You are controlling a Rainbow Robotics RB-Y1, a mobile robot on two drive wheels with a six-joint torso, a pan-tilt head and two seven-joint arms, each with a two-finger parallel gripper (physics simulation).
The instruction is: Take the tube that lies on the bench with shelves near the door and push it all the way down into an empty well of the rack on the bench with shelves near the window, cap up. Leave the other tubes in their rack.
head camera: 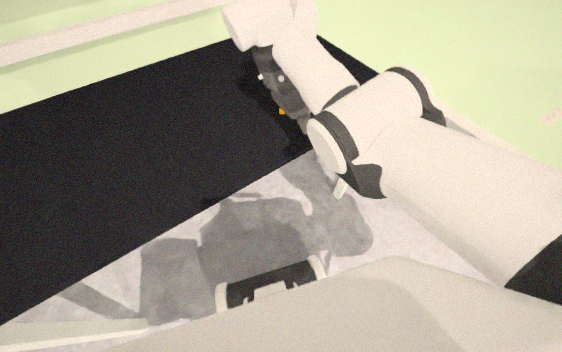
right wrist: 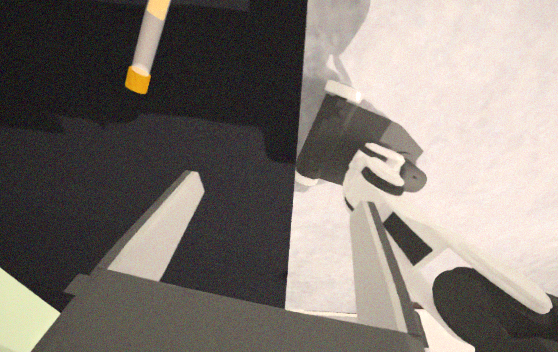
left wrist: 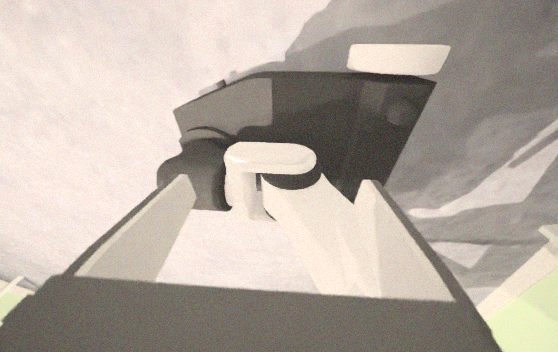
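The tube lies on the black bench top. In the right wrist view its orange cap points down the picture and its far end is cut off by the top edge. In the head view its orange cap shows beside my right gripper; the rest is hidden. My right gripper is open and empty over the bench's front edge, with the tube beyond its fingertips and off to the left in the right wrist view. My left gripper is open and empty, away from the bench. The rack does not show.
The bench's front edge runs diagonally through the head view, with pale grey floor in front. A light rail runs along the green wall behind. The robot's dark base shows below in both wrist views.
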